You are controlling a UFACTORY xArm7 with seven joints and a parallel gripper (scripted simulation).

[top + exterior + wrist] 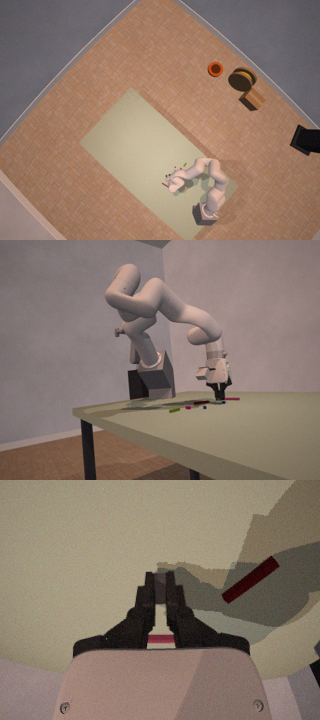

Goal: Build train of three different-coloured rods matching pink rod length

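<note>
Right now the grey rod is 20 mm below my hand. From my hand the other things lie so: red rod (100 mm behind, 10 mm to the left, 30 mm below); magenta rod (80 mm behind, 120 mm to the right, 30 mm below); pink rod (10 mm behind, 130 mm to the left, 30 mm below).
</note>
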